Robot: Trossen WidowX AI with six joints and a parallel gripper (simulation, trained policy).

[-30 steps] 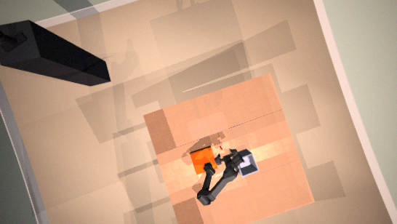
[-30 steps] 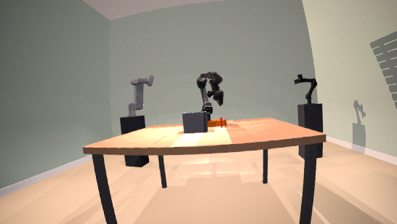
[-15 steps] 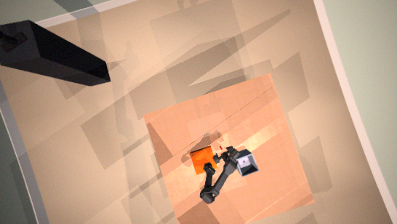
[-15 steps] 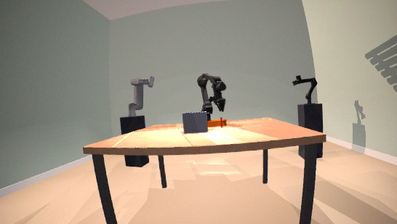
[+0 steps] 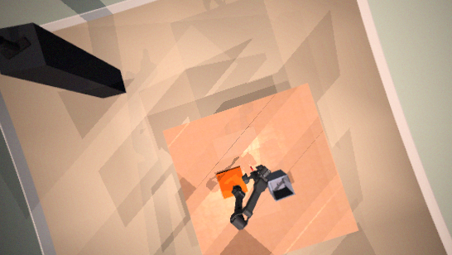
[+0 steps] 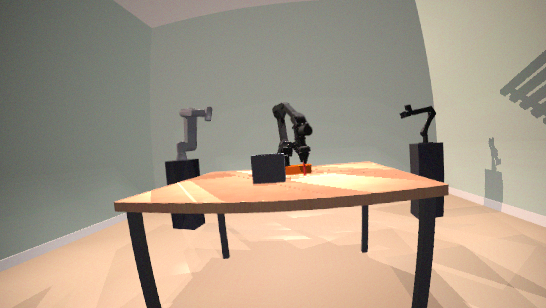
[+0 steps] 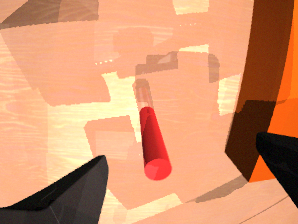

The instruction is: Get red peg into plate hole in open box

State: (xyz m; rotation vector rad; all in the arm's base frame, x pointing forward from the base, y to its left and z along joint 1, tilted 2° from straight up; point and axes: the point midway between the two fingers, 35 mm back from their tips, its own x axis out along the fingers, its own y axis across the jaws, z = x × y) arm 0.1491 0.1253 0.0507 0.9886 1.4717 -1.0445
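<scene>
Now: gripper tip 3 cm above the red peg, 2 cm short of it and 1 cm to the right of it.
</scene>
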